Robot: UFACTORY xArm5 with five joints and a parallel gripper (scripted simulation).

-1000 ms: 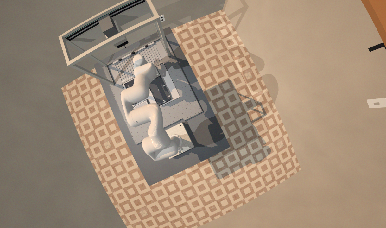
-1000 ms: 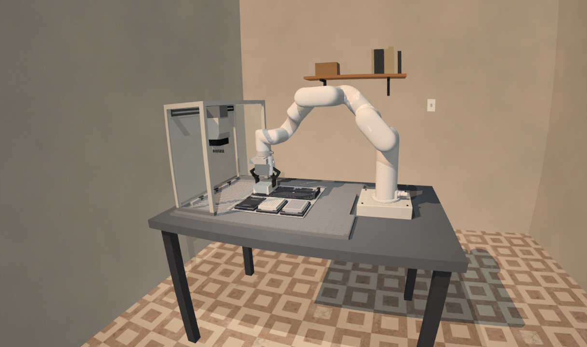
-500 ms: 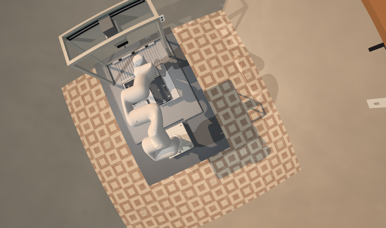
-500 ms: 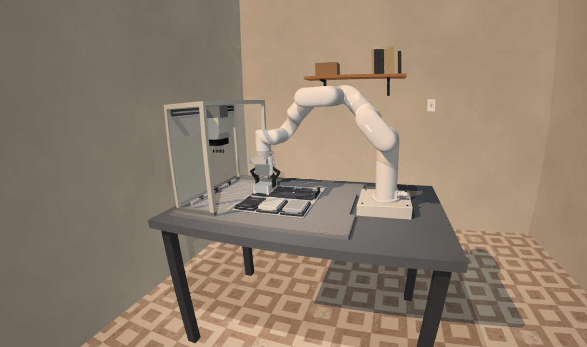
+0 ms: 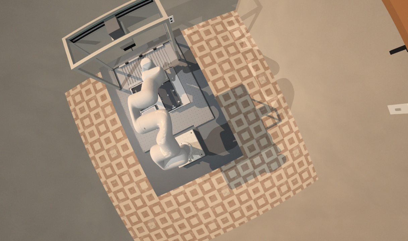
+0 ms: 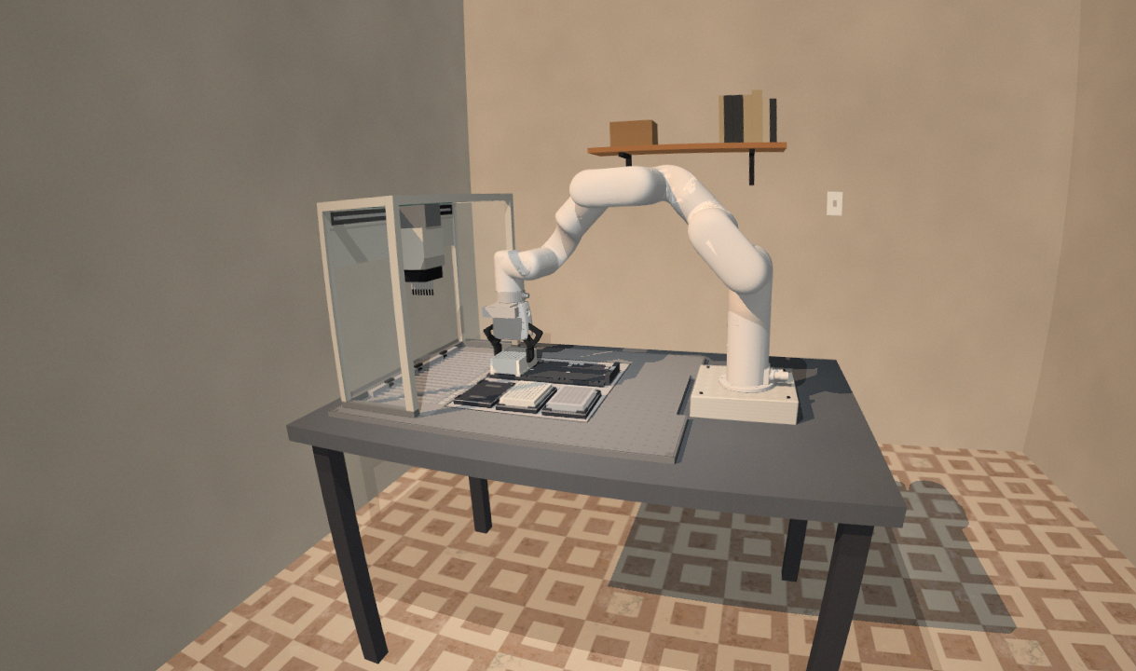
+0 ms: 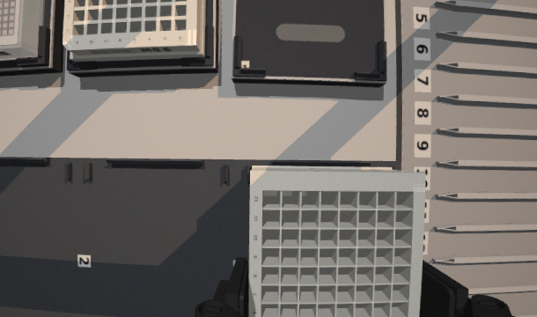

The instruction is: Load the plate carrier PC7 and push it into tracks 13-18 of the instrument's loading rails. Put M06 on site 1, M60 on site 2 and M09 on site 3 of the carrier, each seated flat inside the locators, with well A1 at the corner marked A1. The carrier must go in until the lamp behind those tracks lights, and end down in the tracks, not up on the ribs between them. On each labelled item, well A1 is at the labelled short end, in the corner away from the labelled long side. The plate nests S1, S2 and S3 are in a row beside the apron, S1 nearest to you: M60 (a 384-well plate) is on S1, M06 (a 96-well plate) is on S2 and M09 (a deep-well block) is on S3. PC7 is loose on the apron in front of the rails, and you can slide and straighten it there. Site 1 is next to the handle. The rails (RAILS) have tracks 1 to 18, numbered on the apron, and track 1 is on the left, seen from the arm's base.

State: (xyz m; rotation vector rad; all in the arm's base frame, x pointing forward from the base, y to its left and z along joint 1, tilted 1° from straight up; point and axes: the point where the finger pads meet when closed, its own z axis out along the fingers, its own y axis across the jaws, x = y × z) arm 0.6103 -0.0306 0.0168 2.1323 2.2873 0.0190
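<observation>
Now: the deep-well block M09 10 mm below my hand. From my hand the other things lie so: plate carrier PC7: 110 mm behind, 30 mm below, 10 mm to the right; white plate: 190 mm to the left, 130 mm behind, 20 mm below; plate nest S3: 190 mm to the left, 40 mm below, 20 mm behind.
</observation>
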